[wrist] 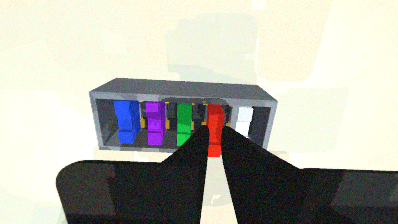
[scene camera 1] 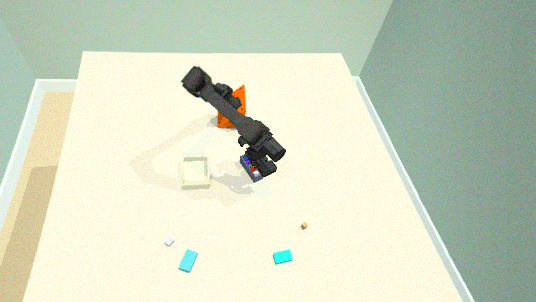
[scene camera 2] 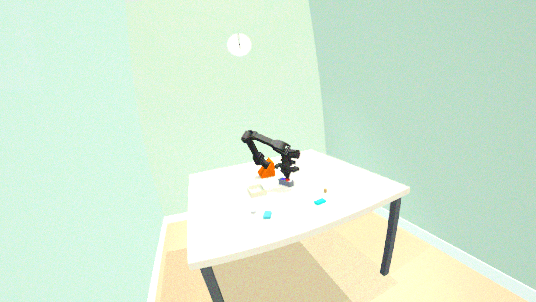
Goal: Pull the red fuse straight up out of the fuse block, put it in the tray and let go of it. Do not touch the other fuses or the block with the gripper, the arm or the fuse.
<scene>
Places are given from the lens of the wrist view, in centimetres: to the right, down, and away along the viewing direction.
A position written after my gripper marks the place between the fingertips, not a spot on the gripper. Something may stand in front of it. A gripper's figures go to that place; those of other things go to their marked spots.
my gripper [wrist: 214,132]: 1, 1, 11
red fuse [wrist: 215,115]: 1, 0, 10
</scene>
